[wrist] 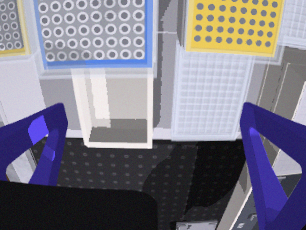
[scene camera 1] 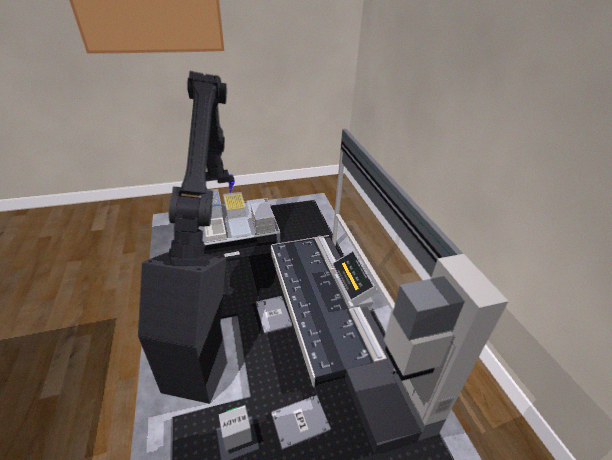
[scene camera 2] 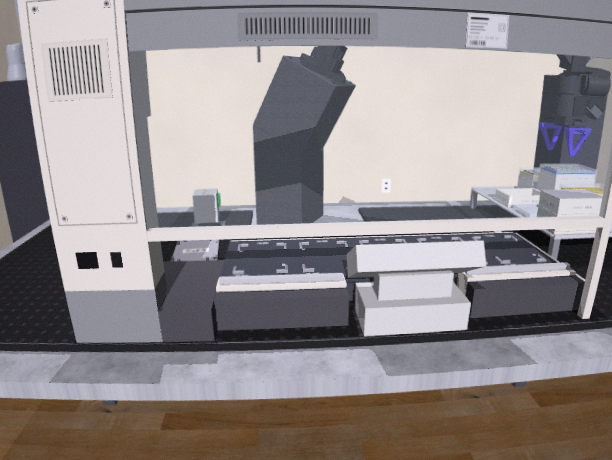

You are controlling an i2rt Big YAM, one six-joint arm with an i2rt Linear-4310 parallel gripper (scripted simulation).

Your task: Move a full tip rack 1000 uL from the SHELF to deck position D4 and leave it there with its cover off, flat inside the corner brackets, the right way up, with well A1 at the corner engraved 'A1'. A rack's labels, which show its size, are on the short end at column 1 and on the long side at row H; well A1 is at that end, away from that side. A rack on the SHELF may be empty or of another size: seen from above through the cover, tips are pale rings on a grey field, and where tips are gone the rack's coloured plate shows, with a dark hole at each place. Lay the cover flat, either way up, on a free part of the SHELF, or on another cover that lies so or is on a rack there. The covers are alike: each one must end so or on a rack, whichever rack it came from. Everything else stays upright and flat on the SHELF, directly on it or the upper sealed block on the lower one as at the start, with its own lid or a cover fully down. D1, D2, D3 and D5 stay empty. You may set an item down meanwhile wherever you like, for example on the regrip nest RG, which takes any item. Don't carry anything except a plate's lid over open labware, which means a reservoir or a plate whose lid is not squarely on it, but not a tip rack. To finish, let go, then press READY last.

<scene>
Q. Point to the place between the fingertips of the gripper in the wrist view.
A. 153, 112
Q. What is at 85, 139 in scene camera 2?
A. An instrument tower.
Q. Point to a grey regrip nest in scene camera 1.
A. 276, 322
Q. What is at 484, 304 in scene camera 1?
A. An instrument tower.
</scene>
